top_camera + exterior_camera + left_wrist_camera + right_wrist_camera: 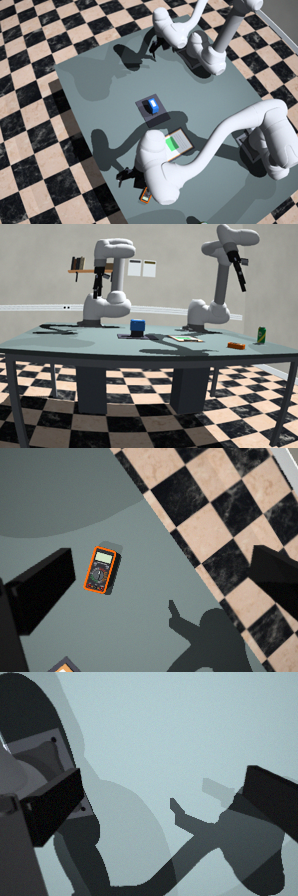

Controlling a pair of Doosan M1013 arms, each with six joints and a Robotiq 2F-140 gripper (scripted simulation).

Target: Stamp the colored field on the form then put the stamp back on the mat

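Note:
The blue stamp is 38 cm behind my left hand, 51 cm to the right of it and 30 cm below it. Also, from my left hand: dark mat (38 cm behind, 51 cm to the right, 35 cm below); green can (27 cm behind, 37 cm to the left, 29 cm below); orange multimeter (7 cm behind, 2 cm to the left, 34 cm below).

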